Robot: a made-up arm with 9 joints.
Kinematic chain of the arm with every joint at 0, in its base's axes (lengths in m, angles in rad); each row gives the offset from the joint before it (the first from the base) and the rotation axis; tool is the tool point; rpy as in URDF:
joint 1: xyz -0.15 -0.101 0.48 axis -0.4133 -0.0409 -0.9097
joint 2: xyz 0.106 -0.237 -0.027 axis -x
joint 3: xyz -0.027 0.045 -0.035 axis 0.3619 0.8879 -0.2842
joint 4: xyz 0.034 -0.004 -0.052 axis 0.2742 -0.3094 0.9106
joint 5: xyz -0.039 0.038 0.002 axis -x
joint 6: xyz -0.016 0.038 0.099 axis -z
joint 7: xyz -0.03 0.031 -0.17 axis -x
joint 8: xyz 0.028 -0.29 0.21 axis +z
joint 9: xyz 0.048 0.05 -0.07 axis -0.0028 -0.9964 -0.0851
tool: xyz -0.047 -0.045 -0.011 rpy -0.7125 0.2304 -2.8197
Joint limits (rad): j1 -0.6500..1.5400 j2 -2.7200..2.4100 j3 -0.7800..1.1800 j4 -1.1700..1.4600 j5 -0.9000..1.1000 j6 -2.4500..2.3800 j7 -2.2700..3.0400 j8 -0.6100..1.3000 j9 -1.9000..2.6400
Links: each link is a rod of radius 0.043 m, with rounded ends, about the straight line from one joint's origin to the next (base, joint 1, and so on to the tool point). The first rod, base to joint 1, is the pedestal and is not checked.
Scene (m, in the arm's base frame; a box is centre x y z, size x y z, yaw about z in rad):
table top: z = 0
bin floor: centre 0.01 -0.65 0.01 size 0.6 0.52 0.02 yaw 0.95
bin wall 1: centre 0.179 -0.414 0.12 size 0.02 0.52 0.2 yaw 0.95
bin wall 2: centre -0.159 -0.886 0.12 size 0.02 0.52 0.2 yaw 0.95
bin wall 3: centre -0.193 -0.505 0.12 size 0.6 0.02 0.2 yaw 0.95
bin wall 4: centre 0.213 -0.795 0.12 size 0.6 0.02 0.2 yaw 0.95
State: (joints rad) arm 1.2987 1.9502 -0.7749 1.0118 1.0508 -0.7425 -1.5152 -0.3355 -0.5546
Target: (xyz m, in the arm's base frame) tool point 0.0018 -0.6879 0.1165
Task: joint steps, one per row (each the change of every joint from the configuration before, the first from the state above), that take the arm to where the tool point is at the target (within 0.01 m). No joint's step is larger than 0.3 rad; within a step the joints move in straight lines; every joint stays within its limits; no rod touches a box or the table.
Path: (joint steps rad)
1: -0.2785 -0.2403 0.1473 0.1001 -0.1767 0.0099 -0.1337 -0.0138 -0.0532
2: -0.2785 -0.2404 0.1472 0.1002 -0.1768 0.0099 -0.1337 -0.0137 -0.0533
3: -0.2785 -0.2403 0.1473 0.1001 -0.1767 0.0100 -0.1338 -0.0138 -0.0532
4: -0.2785 -0.2404 0.1473 0.1002 -0.1767 0.0099 -0.1337 -0.0137 -0.0533

